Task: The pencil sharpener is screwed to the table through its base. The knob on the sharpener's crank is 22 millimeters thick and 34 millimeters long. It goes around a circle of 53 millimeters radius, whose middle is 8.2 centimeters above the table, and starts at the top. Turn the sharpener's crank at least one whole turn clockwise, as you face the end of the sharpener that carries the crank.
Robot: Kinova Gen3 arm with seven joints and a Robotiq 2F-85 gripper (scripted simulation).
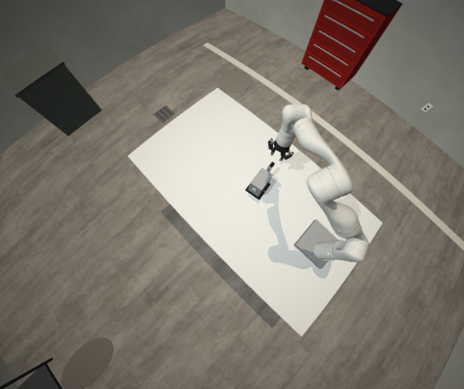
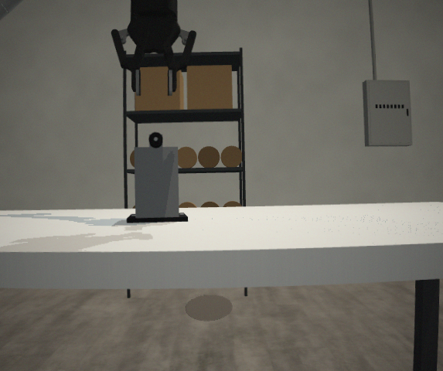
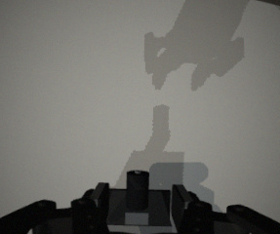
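My hand is 90 mm above the knob and 20 mm to the right of it.
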